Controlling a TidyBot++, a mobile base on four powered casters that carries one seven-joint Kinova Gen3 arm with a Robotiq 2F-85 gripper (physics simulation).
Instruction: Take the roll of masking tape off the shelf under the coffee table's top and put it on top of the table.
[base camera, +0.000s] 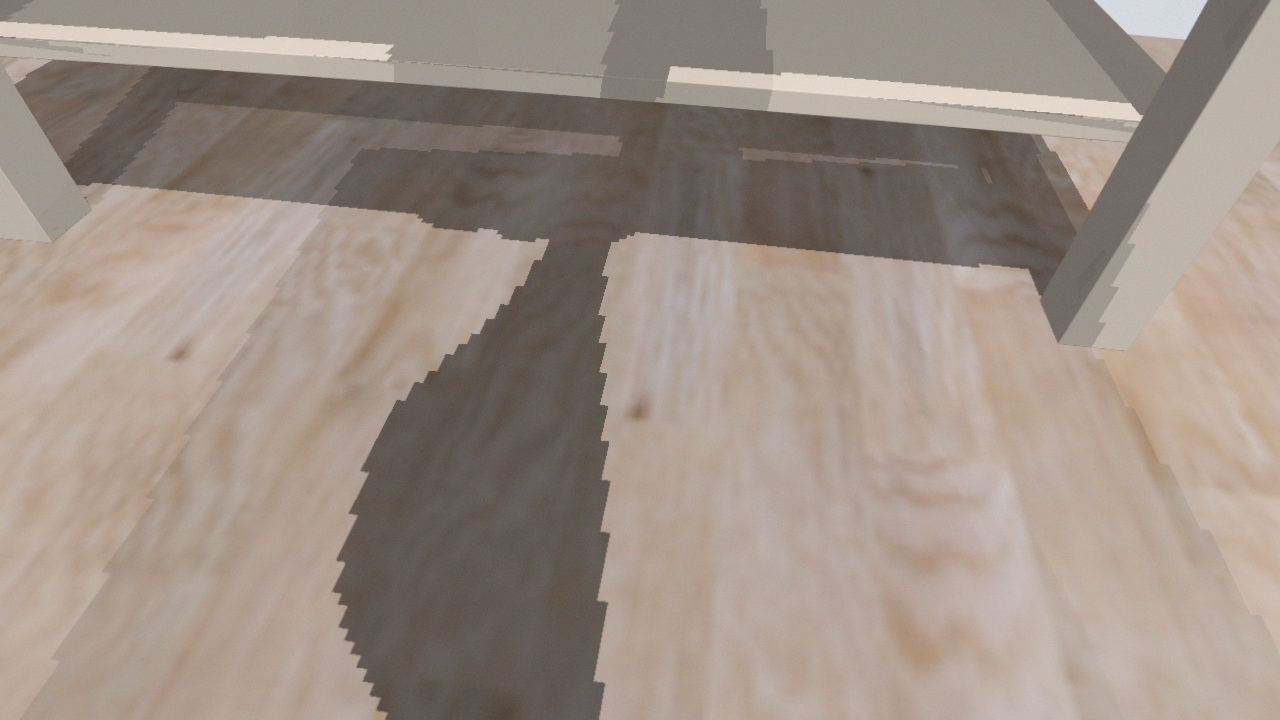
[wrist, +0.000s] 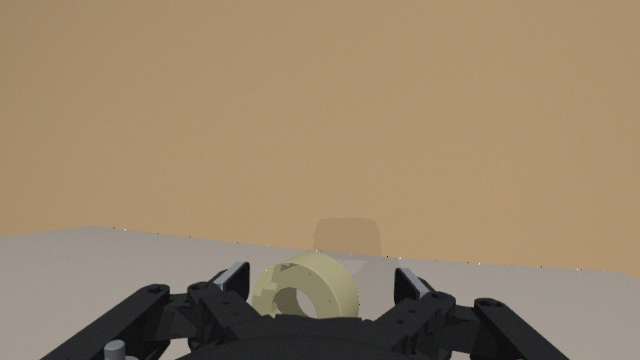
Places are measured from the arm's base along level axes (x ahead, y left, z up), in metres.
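Pixels of known places: gripper, fingertip midpoint: (wrist: 321, 281).
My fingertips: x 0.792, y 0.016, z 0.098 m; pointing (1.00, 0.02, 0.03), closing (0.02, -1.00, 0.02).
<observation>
For each thing: its top centre in the pictures, then the offset to it from my fingertips. "spot": a spot on its surface instead. Level surfaces: height alone.
- masking tape, top centre: (wrist: 308, 255) dx +0.001, dy +0.009, dz +0.015 m
- grey table top, surface spot: (wrist: 100, 260) spot: dx +0.123, dy +0.261, dz -0.044 m
- coffee table's lower shelf, surface spot: (base camera: 501, 35) spot: dx -0.170, dy +0.093, dz -0.344 m
- table leg, surface spot: (base camera: 1154, 205) spot: dx -0.322, dy -0.327, dz -0.374 m
- wooden floor, surface height: dz -0.494 m
The pale yellow roll of masking tape (wrist: 345, 290) stands upright on its edge, turned at an angle so that its hole shows, on the grey table top (wrist: 100, 260) in the wrist view. My gripper (wrist: 321, 281) is open, with one finger on each side of the roll and a gap between the roll and each finger. The roll's lower part is hidden behind the gripper's body. In the base view, the coffee table's lower shelf (base camera: 501, 35) crosses the top of the picture. The roll and the gripper do not show there.
A tan wall (wrist: 320, 110) stands behind the table top, with a small shadow low on it. In the base view, one table leg (base camera: 1154, 205) stands at the right and another leg (base camera: 31, 170) at the left, on the wooden floor (base camera: 787, 465). A dark shadow lies across the floor.
</observation>
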